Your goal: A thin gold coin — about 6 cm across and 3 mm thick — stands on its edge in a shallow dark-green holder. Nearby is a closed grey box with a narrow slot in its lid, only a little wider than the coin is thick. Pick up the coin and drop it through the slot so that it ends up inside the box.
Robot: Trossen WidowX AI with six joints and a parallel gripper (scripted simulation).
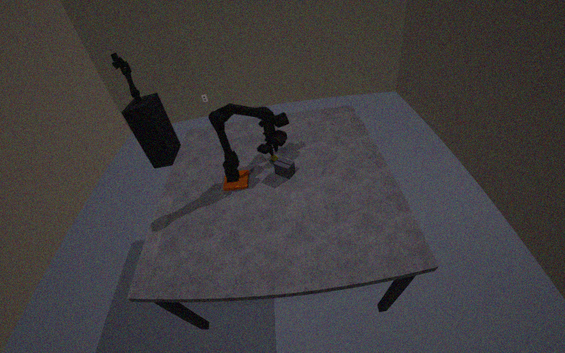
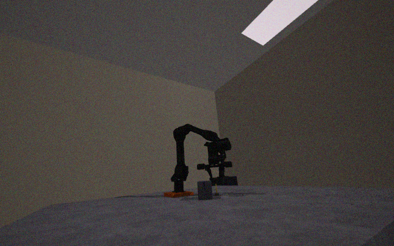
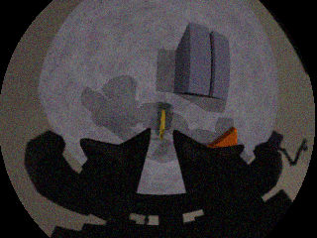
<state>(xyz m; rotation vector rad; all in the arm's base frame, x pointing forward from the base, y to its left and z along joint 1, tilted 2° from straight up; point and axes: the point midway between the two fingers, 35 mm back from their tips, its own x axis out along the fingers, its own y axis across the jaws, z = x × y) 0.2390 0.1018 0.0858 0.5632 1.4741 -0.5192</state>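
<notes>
Now: gripper tip 3 cm above the gold coin.
</notes>
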